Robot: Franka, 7 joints.
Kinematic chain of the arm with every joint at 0, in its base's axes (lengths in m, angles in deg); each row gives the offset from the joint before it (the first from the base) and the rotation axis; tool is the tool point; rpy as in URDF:
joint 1: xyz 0 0 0.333 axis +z
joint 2: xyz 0 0 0 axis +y
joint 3: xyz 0 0 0.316 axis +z
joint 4: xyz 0.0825 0 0 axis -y
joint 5: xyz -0.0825 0 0.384 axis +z
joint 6: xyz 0 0 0 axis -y
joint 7: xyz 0.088 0 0 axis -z
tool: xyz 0 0 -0.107 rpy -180 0 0
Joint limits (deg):
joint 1: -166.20..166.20
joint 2: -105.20..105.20
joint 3: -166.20..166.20
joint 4: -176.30..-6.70
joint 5: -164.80..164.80
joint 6: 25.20..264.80
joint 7: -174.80..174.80
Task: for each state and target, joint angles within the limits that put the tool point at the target. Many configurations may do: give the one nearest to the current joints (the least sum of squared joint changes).
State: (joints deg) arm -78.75 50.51 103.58 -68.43 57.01 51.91 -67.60
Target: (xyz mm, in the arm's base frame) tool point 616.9 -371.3 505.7
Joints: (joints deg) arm -69.58 77.34 82.00 -55.31 60.10 77.47 -67.60
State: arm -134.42 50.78 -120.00 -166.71 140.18 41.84 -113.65
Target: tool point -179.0 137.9 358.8
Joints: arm -122.18 54.40 -131.83 -176.30 91.89 25.20 -113.65
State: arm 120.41 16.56 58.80 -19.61 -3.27 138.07 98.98
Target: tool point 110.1 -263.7 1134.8
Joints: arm 129.35 -21.80 61.65 -11.08 -3.51 144.34 98.98
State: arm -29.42 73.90 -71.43 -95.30 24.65 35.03 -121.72
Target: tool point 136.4 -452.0 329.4
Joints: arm -18.03 63.93 -79.16 -97.08 21.62 26.69 -121.72
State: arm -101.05 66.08 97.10 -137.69 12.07 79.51 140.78
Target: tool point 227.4 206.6 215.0
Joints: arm -62.00 71.58 72.21 -150.01 4.18 95.65 140.78
